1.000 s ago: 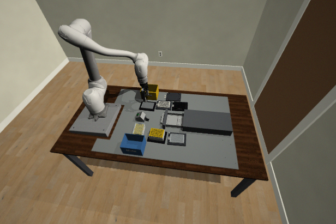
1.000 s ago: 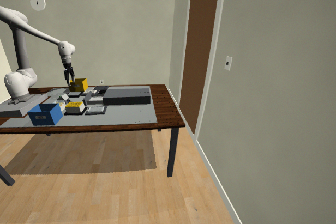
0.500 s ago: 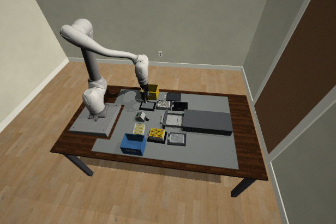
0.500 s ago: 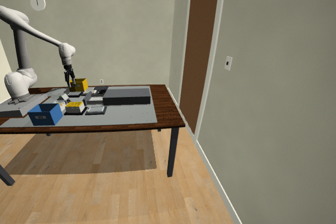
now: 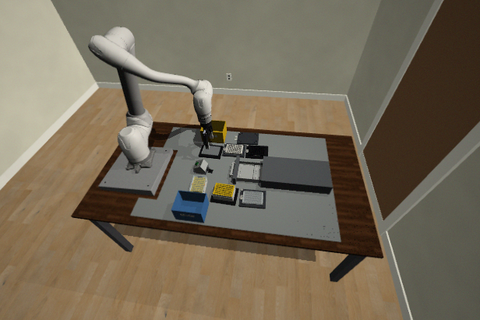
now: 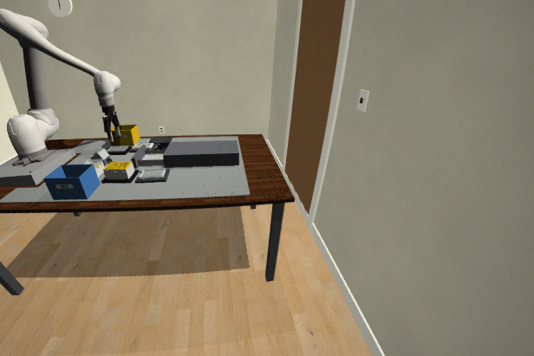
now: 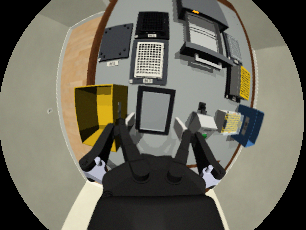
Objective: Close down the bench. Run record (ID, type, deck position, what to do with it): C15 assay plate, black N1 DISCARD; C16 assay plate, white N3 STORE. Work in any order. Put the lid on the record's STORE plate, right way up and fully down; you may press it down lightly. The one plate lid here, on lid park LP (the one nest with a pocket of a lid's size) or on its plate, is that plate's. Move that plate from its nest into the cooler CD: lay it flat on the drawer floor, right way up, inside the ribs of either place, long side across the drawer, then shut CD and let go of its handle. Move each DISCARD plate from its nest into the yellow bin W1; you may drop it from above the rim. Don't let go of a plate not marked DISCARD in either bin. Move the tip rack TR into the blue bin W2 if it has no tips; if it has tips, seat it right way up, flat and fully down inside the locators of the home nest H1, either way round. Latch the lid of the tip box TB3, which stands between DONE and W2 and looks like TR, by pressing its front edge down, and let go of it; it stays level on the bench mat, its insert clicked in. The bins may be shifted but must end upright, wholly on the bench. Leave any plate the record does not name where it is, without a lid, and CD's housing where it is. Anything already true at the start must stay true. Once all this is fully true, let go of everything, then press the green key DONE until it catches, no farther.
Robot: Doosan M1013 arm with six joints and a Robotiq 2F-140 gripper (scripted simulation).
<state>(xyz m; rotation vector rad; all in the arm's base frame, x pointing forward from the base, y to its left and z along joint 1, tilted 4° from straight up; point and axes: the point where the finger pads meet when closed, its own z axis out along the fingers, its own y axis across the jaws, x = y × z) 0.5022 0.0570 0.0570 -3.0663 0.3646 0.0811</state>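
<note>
The plate lid lies 100 mm below my hand. Round my hand: black lid park: 110 mm below; then done key block: 160 mm to the right, 70 mm behind, 60 mm below; then yellow bin W1: 160 mm to the left, 80 mm below, 30 mm ahead.
</note>
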